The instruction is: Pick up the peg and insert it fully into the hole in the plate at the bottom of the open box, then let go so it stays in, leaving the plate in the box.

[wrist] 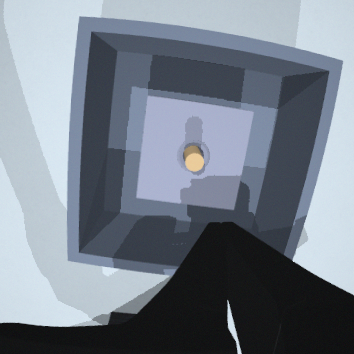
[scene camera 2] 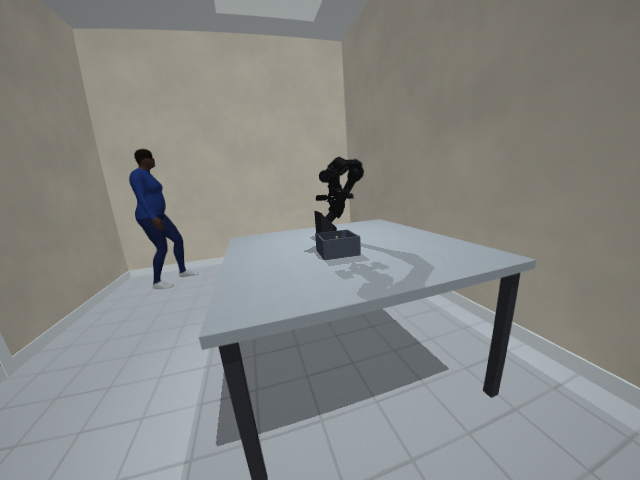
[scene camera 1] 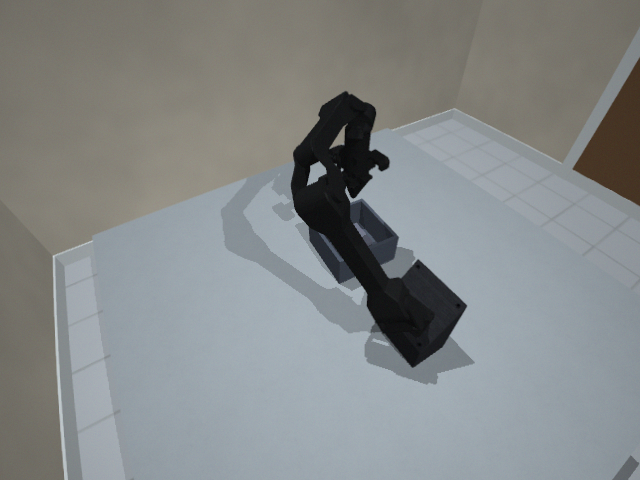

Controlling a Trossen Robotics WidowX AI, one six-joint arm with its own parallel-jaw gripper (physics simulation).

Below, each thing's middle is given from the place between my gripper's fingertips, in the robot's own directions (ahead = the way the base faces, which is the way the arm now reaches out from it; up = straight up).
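Scene:
As for the grey-blue box (scene camera 1: pixel 385 240), it is 0.16 m below my hand. The pale square plate (wrist: pixel 221 133) is also there, and it is 0.17 m below my hand.

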